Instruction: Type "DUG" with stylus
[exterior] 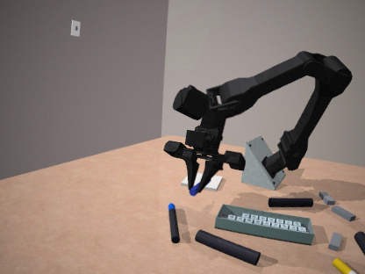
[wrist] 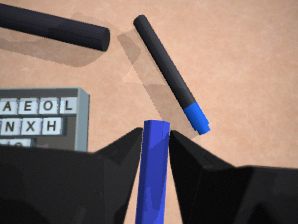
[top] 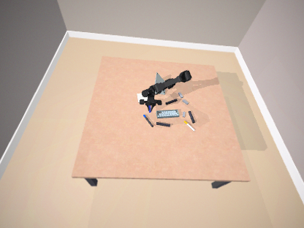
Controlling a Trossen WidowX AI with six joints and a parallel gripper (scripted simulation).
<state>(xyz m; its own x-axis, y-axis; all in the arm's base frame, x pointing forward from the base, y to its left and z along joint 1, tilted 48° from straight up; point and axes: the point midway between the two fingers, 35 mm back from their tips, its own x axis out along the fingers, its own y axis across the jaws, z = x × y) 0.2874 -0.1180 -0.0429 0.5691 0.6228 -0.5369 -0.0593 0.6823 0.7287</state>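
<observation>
Now: gripper tip 7 cm past the blue stylus. Round my gripper tip: white pad 19 cm behind, 7 cm to the right, 5 cm below; yellow-and-white marker 35 cm to the left, 8 cm ahead, 5 cm below.
</observation>
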